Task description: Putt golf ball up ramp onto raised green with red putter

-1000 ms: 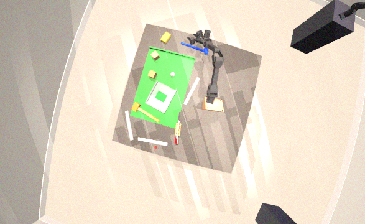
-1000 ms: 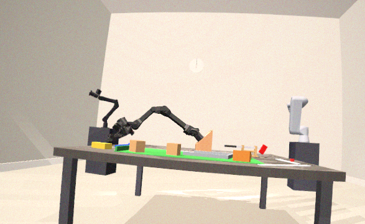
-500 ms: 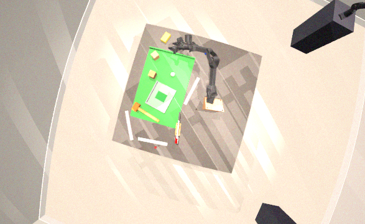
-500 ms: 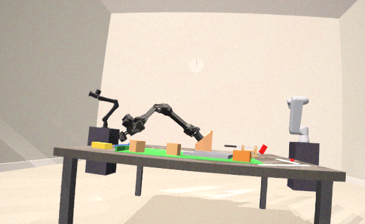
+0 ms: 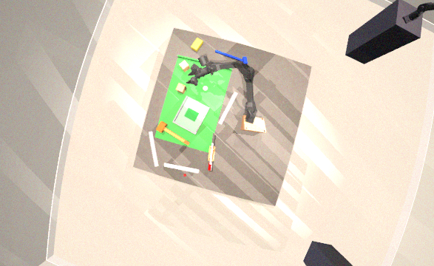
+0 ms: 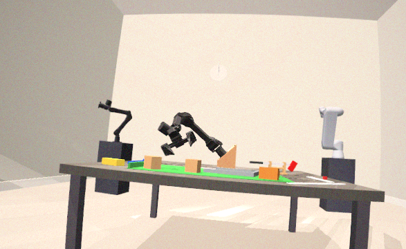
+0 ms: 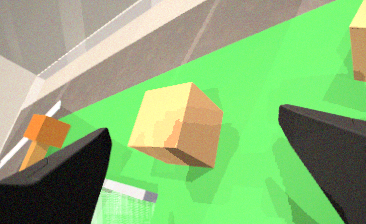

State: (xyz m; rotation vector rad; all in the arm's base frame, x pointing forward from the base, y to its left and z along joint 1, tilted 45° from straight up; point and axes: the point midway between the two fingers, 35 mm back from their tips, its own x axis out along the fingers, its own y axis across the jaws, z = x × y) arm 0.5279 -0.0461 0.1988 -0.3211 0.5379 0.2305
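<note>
Right now my gripper tip is 49 cm to the right of the red putter, 36 cm past it and 4 cm above it. Round my gripper tip: green mat (15 cm to the left, 10 cm below, 8 cm behind); then yellow block (35 cm to the right, 9 cm below, 5 cm ahead); then white golf ball (15 cm behind, 8 cm below, 1 cm to the left).
</note>
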